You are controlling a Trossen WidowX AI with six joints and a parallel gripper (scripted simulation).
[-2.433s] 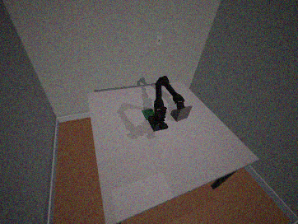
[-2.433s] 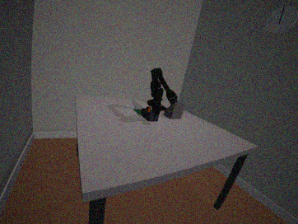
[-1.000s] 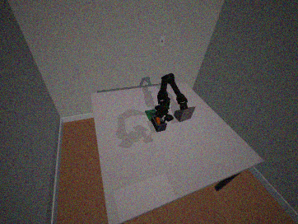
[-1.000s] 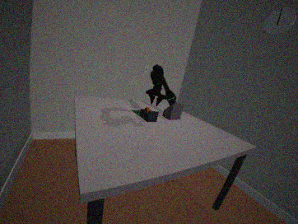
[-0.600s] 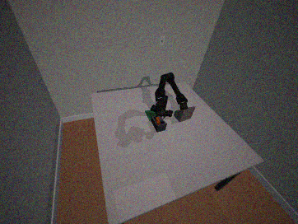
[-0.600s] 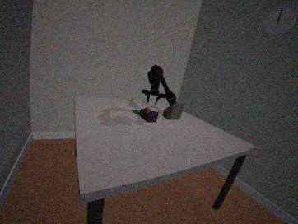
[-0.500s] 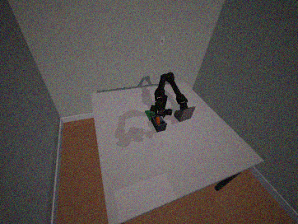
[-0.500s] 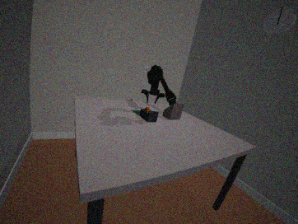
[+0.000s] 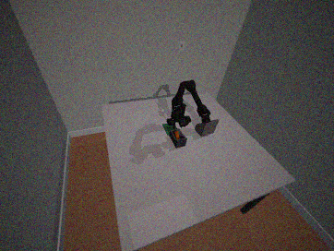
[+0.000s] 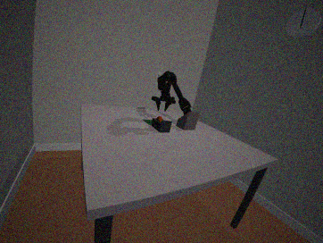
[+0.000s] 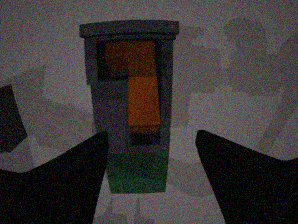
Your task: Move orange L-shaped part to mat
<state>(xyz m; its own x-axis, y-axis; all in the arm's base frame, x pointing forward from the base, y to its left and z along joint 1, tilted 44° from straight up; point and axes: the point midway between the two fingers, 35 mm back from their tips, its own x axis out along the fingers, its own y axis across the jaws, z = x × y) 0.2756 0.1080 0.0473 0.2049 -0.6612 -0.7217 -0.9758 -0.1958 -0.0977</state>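
My gripper tip is 10 cm above the orange L-shaped part, 3 cm to the right of it and 2 cm past it. Round my gripper tip: green mat (16 cm below, 15 cm to the right).
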